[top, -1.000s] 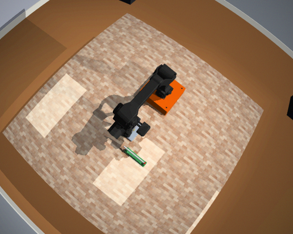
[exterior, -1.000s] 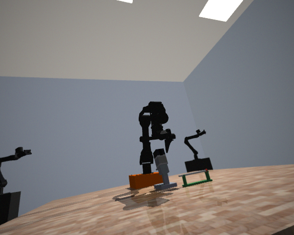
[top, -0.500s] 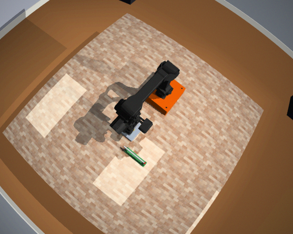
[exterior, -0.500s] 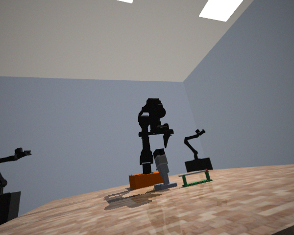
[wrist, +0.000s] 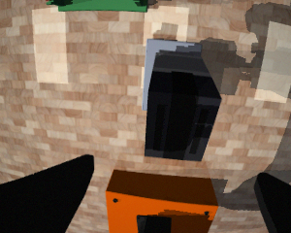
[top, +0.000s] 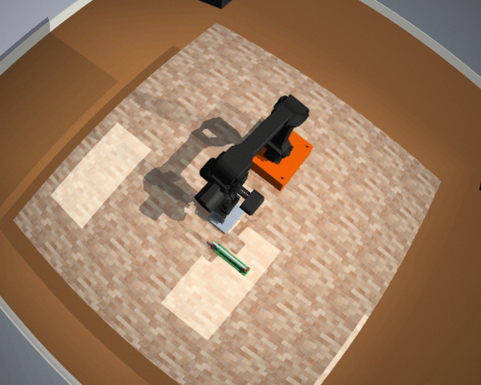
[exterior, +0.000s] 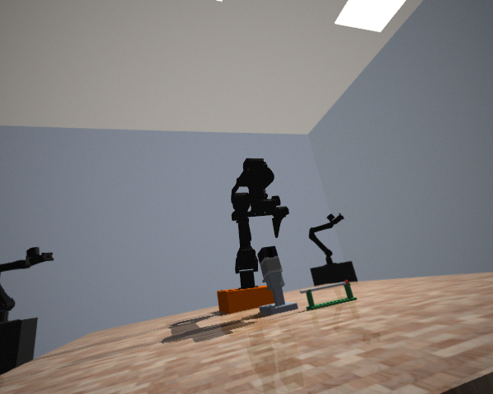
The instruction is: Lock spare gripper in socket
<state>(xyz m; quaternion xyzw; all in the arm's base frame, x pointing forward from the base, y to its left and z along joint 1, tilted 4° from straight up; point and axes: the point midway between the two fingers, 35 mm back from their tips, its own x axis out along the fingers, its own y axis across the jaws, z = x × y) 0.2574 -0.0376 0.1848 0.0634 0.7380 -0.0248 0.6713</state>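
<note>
My gripper tip is 190 mm above the green rack, 130 mm short of it and 100 mm to the right of it. Round my gripper tip: spare gripper 90 mm below, 20 mm ahead; then grey mount 160 mm below, 20 mm ahead.
</note>
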